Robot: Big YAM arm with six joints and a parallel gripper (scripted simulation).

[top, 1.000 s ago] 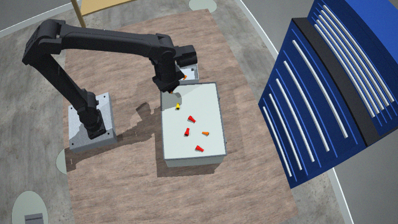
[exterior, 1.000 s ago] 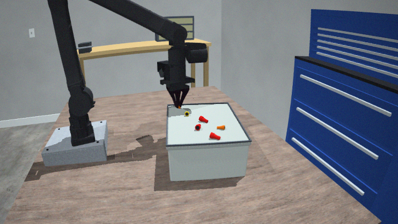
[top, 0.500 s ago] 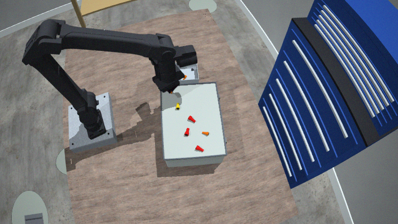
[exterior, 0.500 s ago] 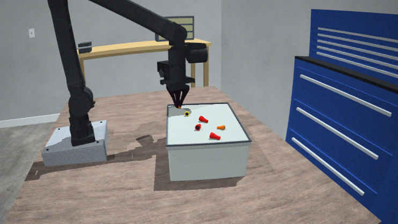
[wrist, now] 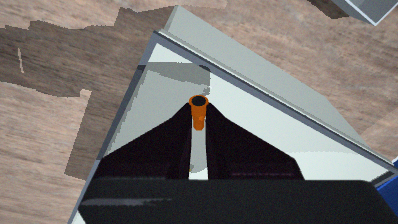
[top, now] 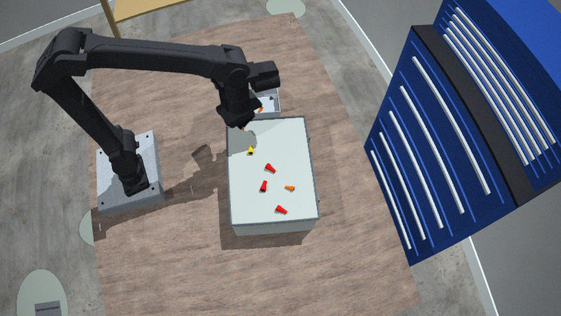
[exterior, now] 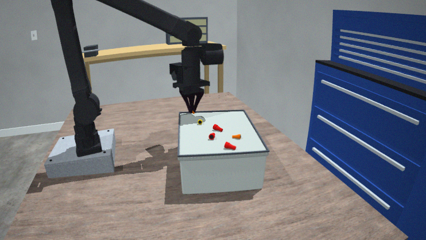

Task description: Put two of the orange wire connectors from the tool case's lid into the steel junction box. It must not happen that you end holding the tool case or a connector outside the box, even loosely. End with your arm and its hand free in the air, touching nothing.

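The junction box floor lies 13 cm below my hand, 12 cm to the left of it and 12 cm ahead of it. From my hand the other things lie so: yellow wire connector (7 cm to the right, 1 cm below, 1 cm behind); then tool case (14 cm to the right, 5 cm below, 2 cm ahead).
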